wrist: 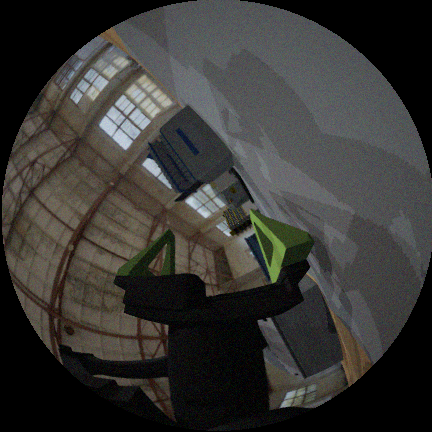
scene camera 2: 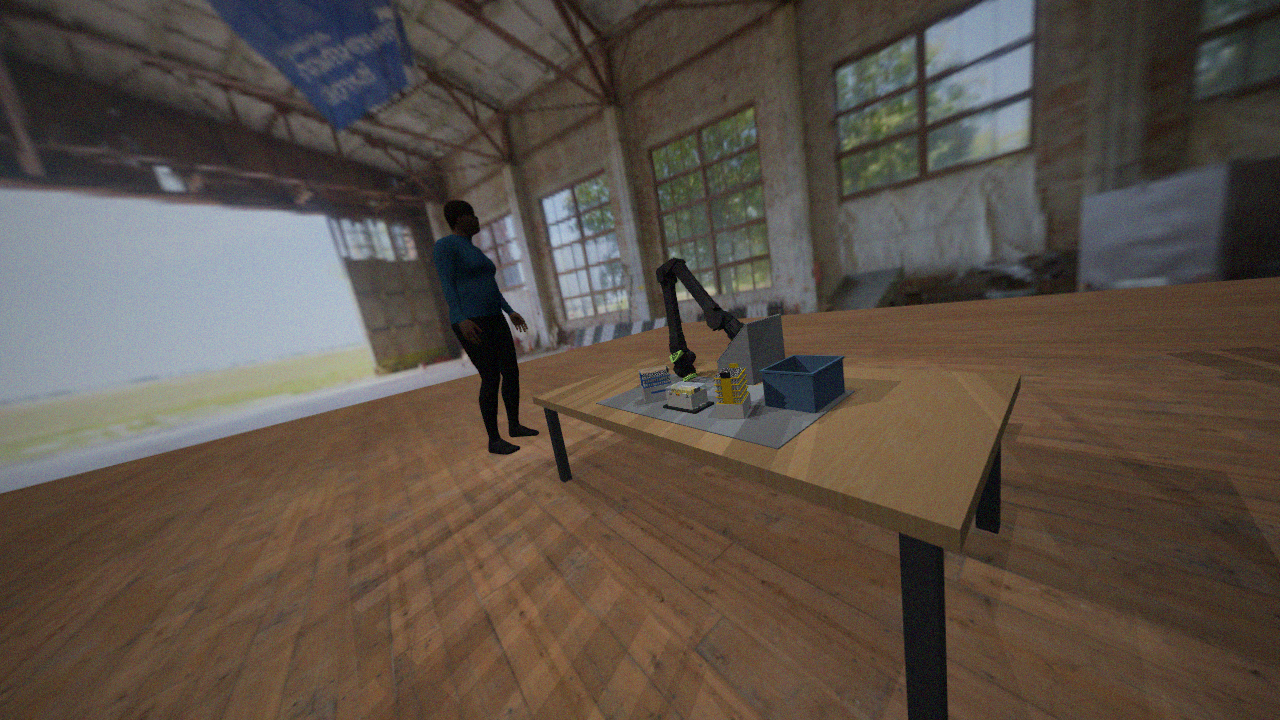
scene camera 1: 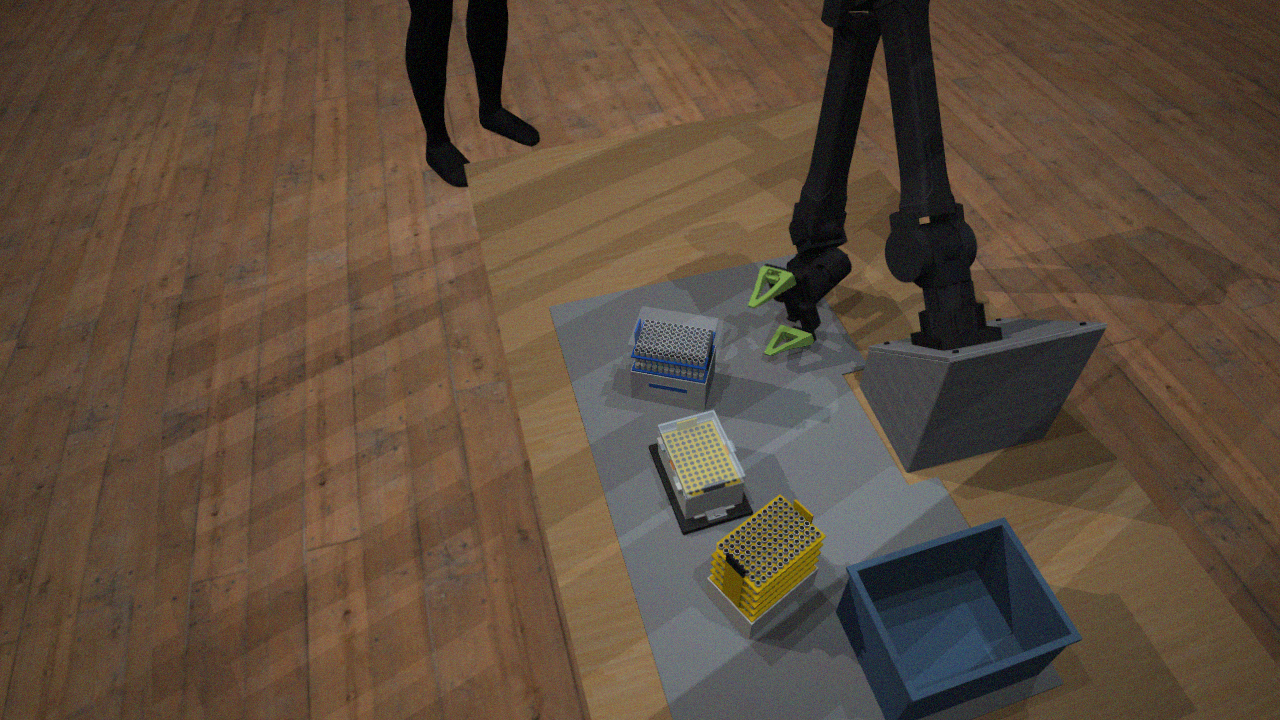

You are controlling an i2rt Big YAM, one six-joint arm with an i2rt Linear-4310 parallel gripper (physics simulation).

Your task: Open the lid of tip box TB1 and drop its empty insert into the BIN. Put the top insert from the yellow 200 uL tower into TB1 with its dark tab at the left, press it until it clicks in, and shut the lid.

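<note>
Tip box TB1 [scene camera 1: 702,456] [scene camera 2: 686,394], pale with a clear lid that looks shut over a yellow gridded top, sits in a black holder [scene camera 1: 666,488]. The yellow tower [scene camera 1: 776,546] [scene camera 2: 731,386] [wrist: 236,218] is a stack of inserts on a pale base; its top insert has a dark tab [scene camera 1: 735,565] at the near left side in scene camera 1. The blue BIN [scene camera 1: 868,626] [scene camera 2: 792,391] stands beyond the tower. My gripper [scene camera 1: 760,327] [wrist: 208,223] is open and empty, tilted sideways low over the mat's far end, well apart from TB1.
A tip box with blue inserts [scene camera 1: 669,358] [scene camera 2: 654,383] [wrist: 197,145] stands on the grey mat [scene camera 1: 805,465] between my gripper and the mat's far left edge. The grey arm pedestal [scene camera 1: 984,402] [scene camera 2: 760,349] stands right of the mat. A person [scene camera 2: 469,277] stands beyond the table.
</note>
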